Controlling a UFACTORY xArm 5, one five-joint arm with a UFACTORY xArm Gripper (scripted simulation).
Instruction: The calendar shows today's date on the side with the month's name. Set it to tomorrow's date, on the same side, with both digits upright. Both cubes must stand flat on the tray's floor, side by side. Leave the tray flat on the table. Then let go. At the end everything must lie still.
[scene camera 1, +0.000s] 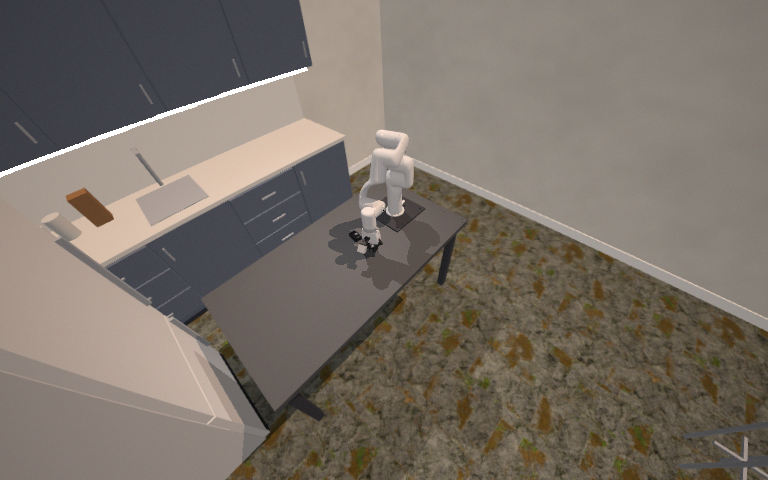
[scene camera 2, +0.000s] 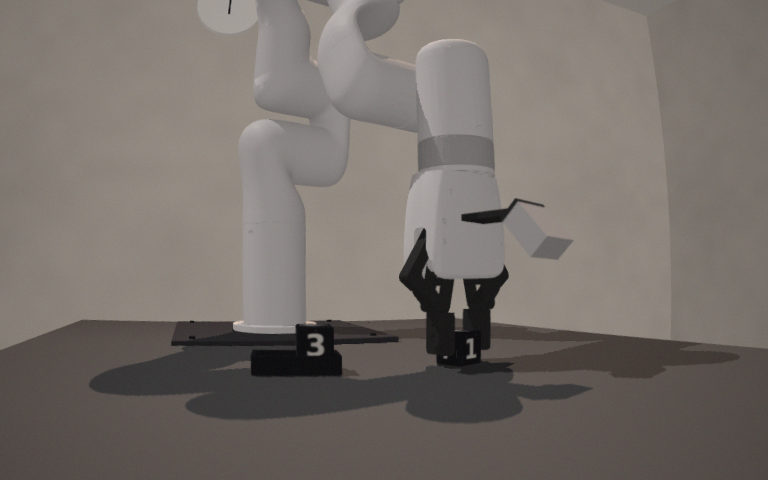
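Distance from the lens: my gripper (scene camera 2: 458, 351), 540 mm from the lens; a black cube (scene camera 2: 311, 339), 480 mm from the lens; a black tray (scene camera 2: 282, 363), likewise 480 mm from the lens. The black cube is nearer to the lens than my gripper.
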